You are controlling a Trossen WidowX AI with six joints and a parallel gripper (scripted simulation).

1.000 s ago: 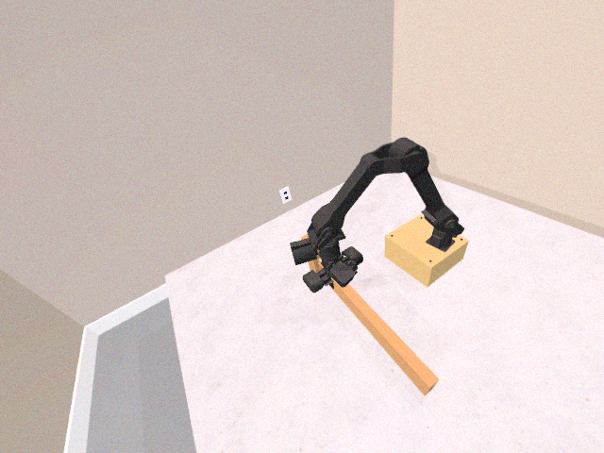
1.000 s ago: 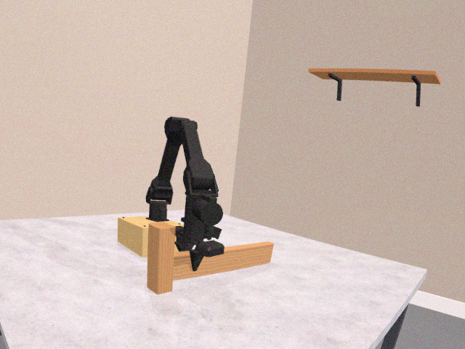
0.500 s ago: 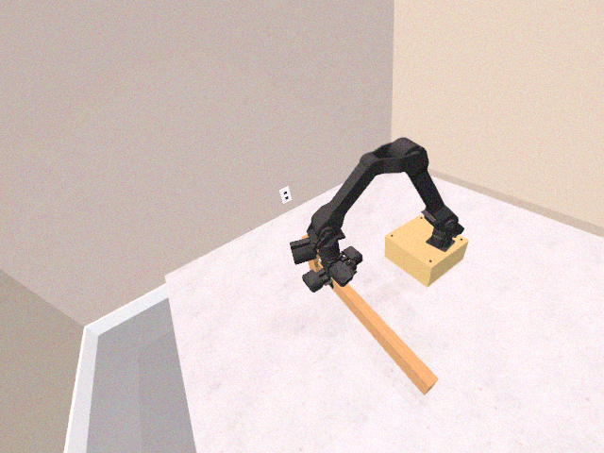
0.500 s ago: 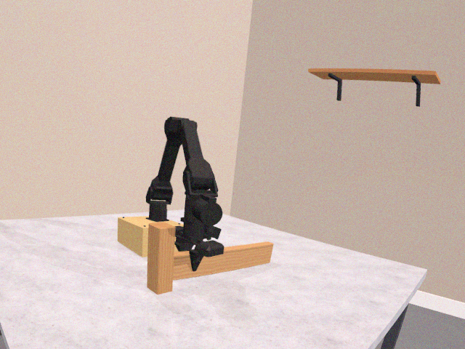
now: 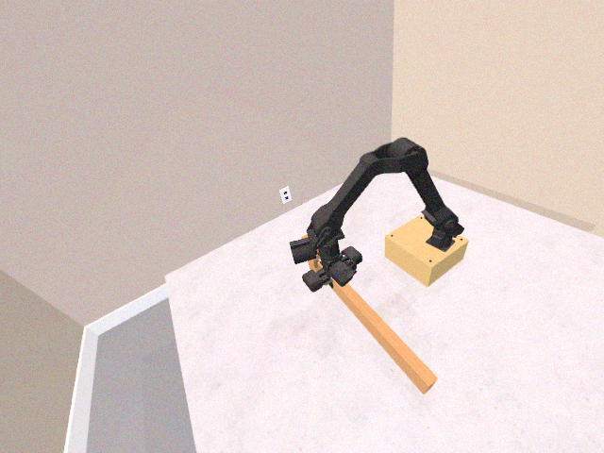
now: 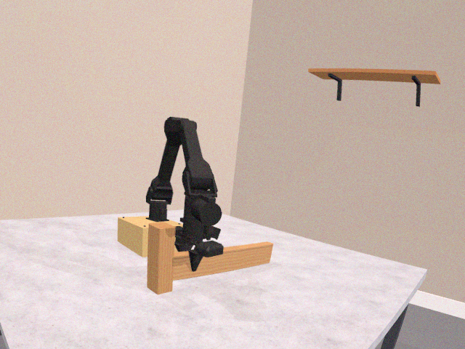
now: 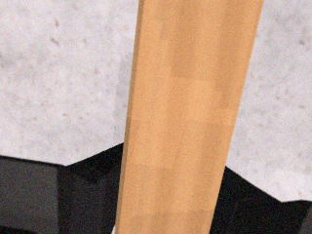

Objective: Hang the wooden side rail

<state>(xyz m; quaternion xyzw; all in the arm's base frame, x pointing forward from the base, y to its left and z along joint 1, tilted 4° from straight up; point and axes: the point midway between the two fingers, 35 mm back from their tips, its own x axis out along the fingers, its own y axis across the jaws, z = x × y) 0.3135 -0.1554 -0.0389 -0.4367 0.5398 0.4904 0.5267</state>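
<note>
The headboard post is 100 mm to the right of my gripper tip, 40 mm above it and 10 mm behind it.
</note>
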